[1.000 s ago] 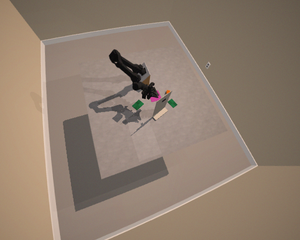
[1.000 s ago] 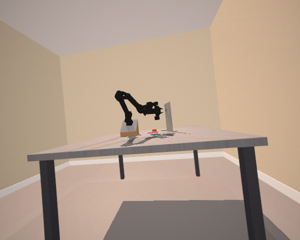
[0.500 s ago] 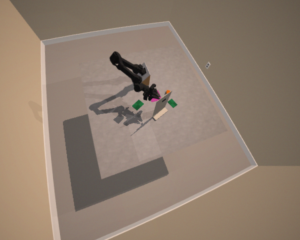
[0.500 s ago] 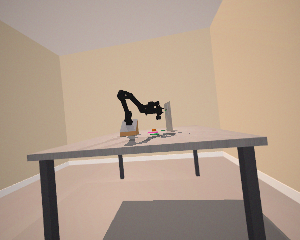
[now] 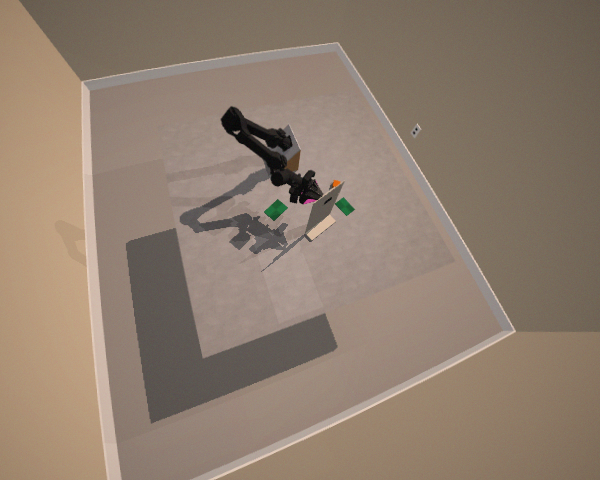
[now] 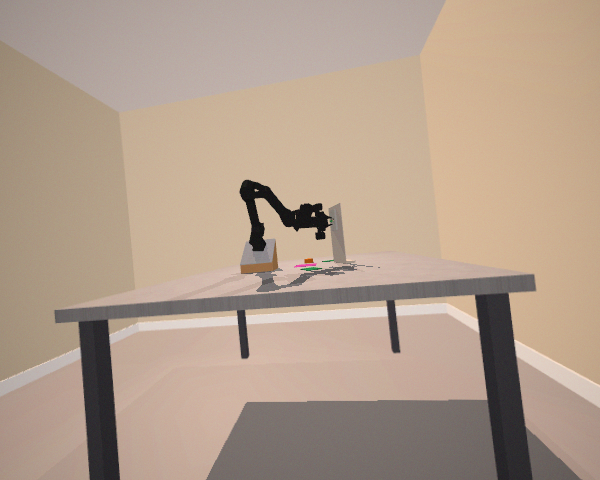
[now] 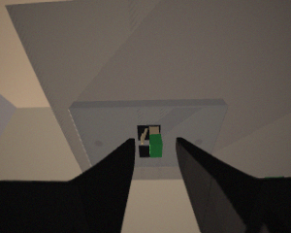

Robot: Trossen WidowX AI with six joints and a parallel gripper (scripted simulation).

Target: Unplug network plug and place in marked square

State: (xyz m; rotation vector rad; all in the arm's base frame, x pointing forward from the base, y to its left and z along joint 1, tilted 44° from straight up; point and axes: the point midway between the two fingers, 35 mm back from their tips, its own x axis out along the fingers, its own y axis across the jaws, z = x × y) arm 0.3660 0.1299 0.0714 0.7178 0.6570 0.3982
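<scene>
Right now the network plug is 1 cm ahead of my gripper tip. The rest, counted from my gripper tip: upright panel (2 cm ahead, 1 cm to the left, 9 cm below); pink square (17 cm behind, 2 cm to the left, 23 cm below); orange block (19 cm behind, 17 cm to the left, 22 cm below).
</scene>
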